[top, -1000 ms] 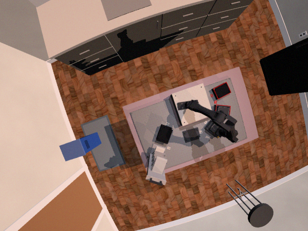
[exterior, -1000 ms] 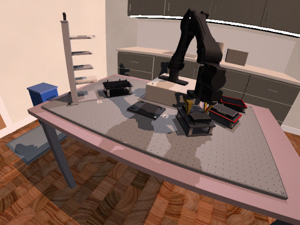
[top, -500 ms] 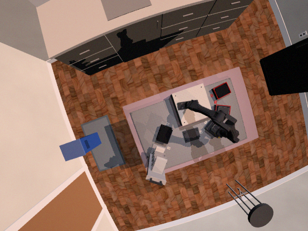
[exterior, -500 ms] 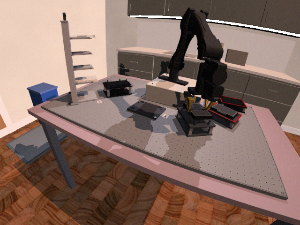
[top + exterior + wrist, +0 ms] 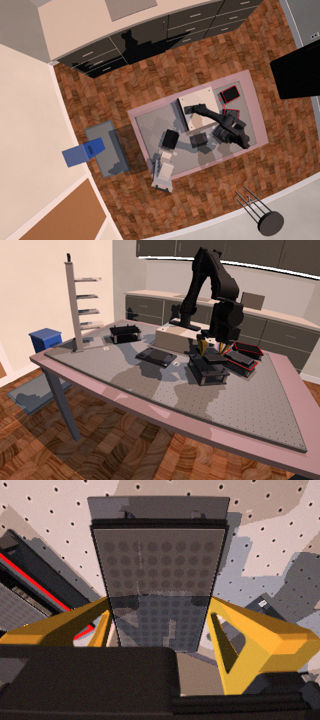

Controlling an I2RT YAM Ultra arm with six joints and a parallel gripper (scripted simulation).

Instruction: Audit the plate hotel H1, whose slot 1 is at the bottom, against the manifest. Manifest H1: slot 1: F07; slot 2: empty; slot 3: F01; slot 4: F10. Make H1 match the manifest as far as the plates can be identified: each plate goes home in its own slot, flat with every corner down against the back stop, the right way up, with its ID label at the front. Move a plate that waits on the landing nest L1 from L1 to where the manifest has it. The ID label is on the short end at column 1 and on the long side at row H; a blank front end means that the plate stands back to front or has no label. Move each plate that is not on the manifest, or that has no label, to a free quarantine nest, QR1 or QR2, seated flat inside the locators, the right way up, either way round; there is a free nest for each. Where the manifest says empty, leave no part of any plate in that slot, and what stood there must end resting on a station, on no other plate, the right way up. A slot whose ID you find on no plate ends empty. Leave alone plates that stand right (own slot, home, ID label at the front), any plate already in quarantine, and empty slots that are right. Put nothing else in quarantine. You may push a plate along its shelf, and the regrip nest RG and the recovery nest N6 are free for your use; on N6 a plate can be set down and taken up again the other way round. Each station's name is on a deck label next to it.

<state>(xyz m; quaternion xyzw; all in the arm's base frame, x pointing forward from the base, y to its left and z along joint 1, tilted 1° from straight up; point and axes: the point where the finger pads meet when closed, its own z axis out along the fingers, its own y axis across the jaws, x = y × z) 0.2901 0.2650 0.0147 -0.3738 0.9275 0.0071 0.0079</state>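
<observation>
Now: hand 10 cm above the L1 deck label, 8 cm past it and 7 cm to the left of it. From my hand the other things lie so: H1 deck label (50 cm to the right, 13 cm ahead, 10 cm below); N6 label (14 cm to the right, 10 cm below, 2 cm ahead); dark plate (17 cm behind, 11 cm to the left, 5 cm below).
</observation>
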